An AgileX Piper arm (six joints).
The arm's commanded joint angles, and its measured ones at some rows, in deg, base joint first. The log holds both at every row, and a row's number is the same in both.
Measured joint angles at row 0:
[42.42, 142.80, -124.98, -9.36, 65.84, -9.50]
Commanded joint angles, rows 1 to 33:
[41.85, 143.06, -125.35, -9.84, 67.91, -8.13]
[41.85, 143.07, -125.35, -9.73, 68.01, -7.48]
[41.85, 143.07, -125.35, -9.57, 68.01, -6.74]
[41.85, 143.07, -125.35, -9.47, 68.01, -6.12]
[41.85, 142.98, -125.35, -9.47, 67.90, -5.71]
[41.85, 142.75, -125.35, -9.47, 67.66, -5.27]
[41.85, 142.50, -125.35, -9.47, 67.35, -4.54]
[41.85, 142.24, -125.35, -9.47, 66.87, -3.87]
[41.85, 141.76, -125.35, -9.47, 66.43, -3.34]
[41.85, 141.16, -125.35, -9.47, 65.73, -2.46]
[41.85, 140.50, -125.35, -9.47, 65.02, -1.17]
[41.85, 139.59, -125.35, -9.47, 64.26, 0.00]
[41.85, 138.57, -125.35, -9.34, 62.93, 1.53]
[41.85, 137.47, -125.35, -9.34, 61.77, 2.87]
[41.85, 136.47, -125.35, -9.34, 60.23, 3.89]
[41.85, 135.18, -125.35, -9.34, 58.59, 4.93]
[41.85, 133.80, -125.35, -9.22, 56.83, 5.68]
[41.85, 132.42, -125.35, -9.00, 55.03, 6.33]
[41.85, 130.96, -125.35, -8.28, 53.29, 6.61]
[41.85, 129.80, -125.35, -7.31, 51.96, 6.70]
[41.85, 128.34, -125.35, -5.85, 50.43, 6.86]
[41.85, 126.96, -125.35, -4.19, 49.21, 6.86]
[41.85, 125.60, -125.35, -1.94, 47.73, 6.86]
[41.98, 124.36, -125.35, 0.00, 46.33, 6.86]
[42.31, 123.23, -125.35, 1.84, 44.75, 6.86]
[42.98, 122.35, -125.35, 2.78, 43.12, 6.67]
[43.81, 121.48, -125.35, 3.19, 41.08, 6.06]
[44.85, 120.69, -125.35, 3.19, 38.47, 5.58]
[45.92, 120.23, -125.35, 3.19, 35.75, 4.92]
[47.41, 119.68, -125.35, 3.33, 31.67, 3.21]
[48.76, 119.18, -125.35, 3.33, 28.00, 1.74]
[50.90, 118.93, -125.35, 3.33, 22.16, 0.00]
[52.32, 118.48, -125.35, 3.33, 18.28, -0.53]
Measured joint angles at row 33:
[46.79, 120.58, -124.98, 2.45, 33.79, 3.88]
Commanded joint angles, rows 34 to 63:
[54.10, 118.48, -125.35, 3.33, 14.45, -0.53]
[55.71, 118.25, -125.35, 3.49, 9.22, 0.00]
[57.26, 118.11, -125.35, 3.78, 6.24, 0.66]
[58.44, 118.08, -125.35, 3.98, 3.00, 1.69]
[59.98, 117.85, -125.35, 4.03, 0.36, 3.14]
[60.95, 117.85, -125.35, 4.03, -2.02, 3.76]
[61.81, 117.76, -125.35, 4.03, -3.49, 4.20]
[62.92, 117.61, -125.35, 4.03, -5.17, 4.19]
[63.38, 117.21, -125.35, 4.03, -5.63, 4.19]
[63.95, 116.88, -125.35, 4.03, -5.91, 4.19]
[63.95, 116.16, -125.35, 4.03, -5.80, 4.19]
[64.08, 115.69, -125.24, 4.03, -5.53, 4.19]
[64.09, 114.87, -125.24, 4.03, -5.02, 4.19]
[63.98, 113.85, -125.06, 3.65, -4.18, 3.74]
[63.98, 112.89, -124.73, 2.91, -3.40, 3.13]
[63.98, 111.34, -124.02, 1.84, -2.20, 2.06]
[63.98, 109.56, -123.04, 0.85, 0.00, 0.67]
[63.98, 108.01, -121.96, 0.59, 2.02, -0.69]
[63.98, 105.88, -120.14, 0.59, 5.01, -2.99]
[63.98, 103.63, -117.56, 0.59, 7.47, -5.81]
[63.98, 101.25, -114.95, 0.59, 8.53, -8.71]
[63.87, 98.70, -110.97, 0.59, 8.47, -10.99]
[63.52, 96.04, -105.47, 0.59, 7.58, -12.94]
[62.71, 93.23, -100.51, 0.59, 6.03, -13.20]
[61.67, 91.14, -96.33, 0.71, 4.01, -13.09]
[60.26, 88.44, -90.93, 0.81, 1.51, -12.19]
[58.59, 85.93, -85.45, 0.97, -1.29, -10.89]
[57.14, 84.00, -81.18, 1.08, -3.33, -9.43]
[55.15, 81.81, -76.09, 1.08, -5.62, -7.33]
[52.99, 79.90, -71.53, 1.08, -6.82, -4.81]
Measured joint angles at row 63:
[59.51, 87.36, -87.67, 1.07, 0.36, -10.59]
